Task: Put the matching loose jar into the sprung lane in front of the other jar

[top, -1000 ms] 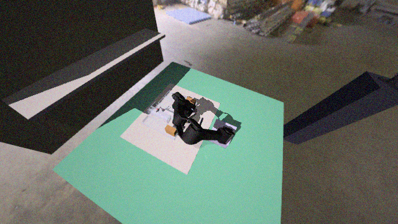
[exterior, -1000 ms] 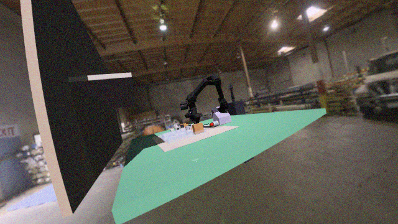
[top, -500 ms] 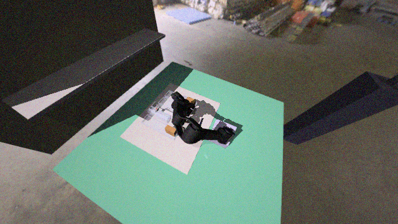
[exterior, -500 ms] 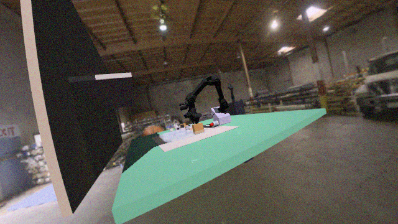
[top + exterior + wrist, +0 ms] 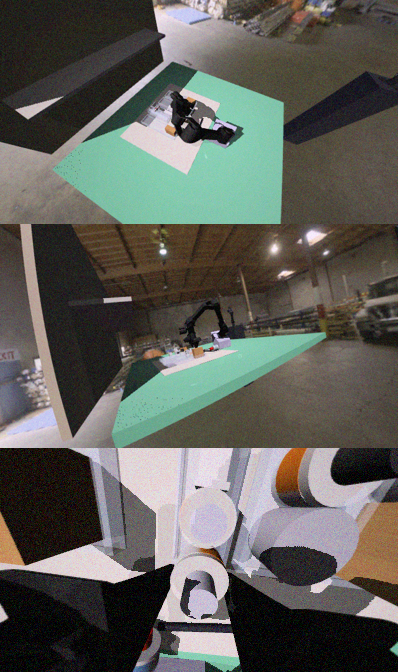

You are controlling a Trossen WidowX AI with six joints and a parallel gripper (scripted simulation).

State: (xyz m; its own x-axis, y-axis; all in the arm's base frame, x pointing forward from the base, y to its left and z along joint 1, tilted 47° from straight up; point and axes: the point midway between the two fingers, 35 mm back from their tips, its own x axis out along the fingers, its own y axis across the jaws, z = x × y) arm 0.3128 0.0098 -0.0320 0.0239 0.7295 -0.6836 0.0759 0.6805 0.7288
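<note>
The rack lies 180 mm ahead of my gripper tip, 10 mm to the left of it and 30 mm below it. From my gripper tip the other things lie so: grey shelf 530 mm ahead, 30 mm to the right, 320 mm above.
</note>
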